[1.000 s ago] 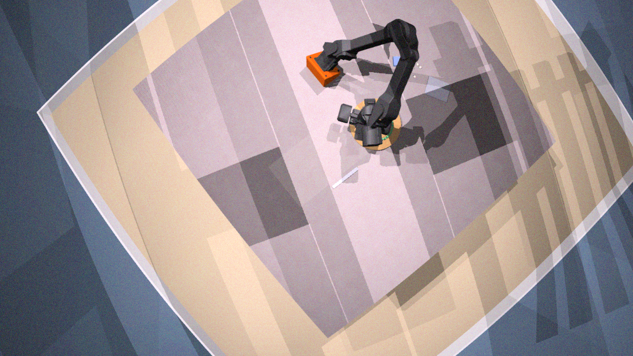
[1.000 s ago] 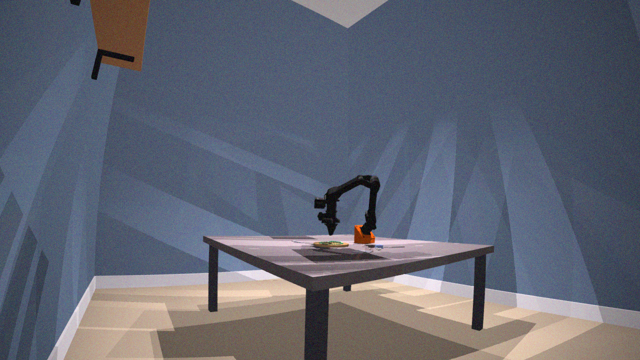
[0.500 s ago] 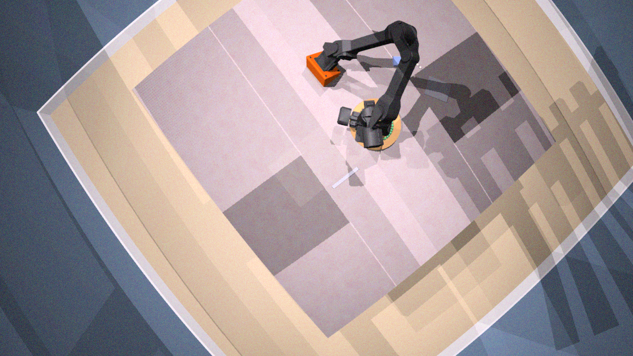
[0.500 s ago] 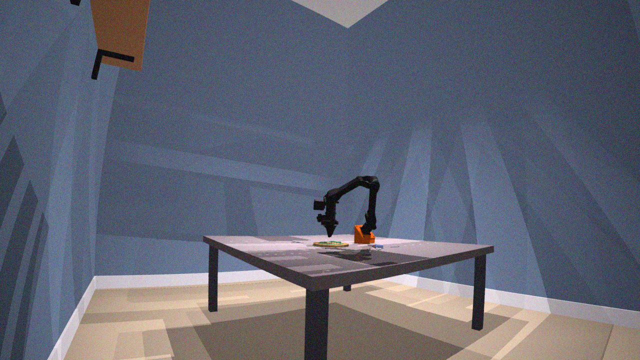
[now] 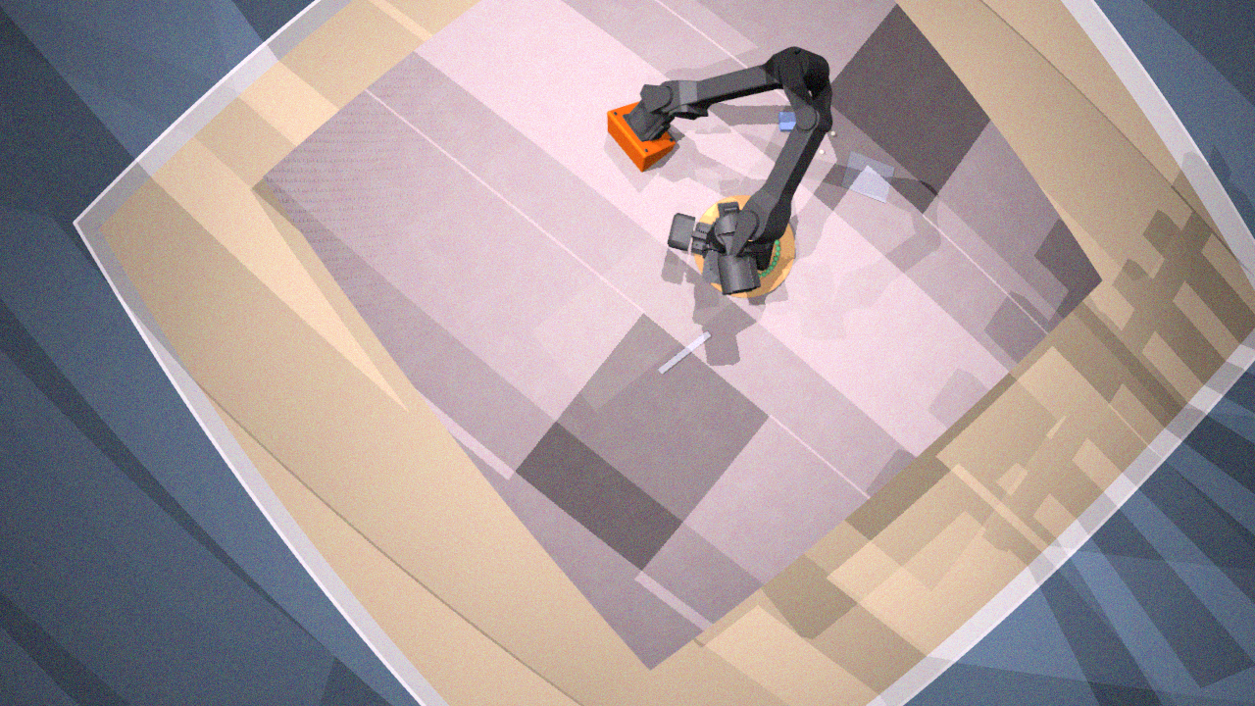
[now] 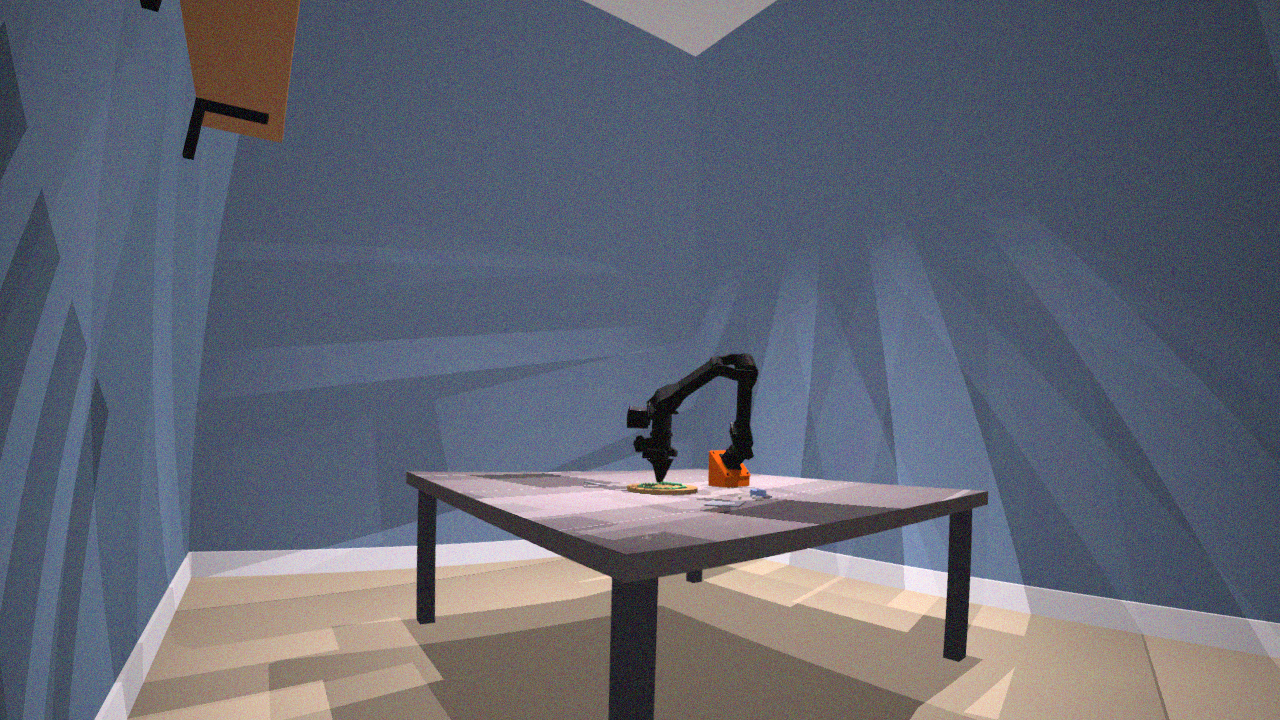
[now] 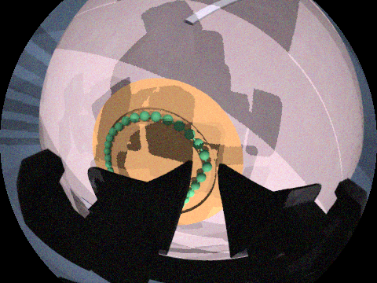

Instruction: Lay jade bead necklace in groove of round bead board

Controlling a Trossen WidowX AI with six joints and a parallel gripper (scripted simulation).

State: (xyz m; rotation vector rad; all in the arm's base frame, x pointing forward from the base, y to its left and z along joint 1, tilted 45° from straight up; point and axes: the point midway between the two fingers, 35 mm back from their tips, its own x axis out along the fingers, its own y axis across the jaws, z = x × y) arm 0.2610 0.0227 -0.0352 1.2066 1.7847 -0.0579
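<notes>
Now: the round tan bead board 5 cm to the left of my gripper tip, 3 cm ahead of it and 1 cm below it. Round my gripper tip: white strip: 16 cm to the right, 13 cm ahead, 2 cm below; pale square sheet: 36 cm to the left, 5 cm ahead, 2 cm below; blue cube: 28 cm to the left, 13 cm behind, 1 cm below.
</notes>
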